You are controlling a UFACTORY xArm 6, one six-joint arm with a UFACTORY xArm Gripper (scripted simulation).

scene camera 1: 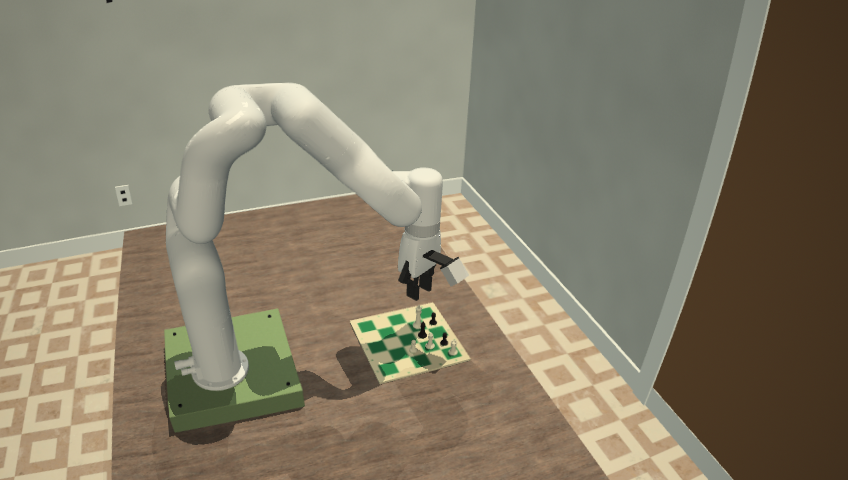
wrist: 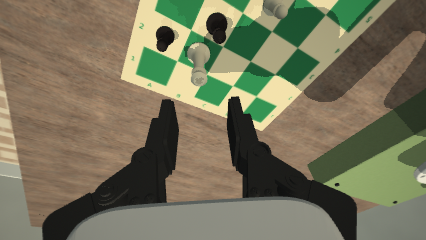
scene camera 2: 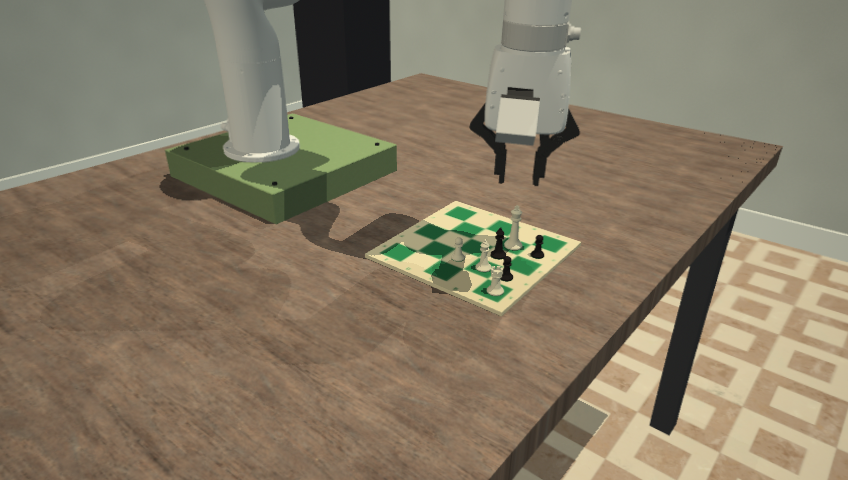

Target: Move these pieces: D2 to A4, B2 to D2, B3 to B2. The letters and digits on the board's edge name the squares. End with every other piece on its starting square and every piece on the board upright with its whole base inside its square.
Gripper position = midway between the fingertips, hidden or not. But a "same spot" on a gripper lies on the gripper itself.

My gripper shows in scene camera 1 (418, 293), in the wrist view and in scene camera 2. One and the same spot on my gripper: (wrist: 142, 181) is (scene camera 2: 544, 142).
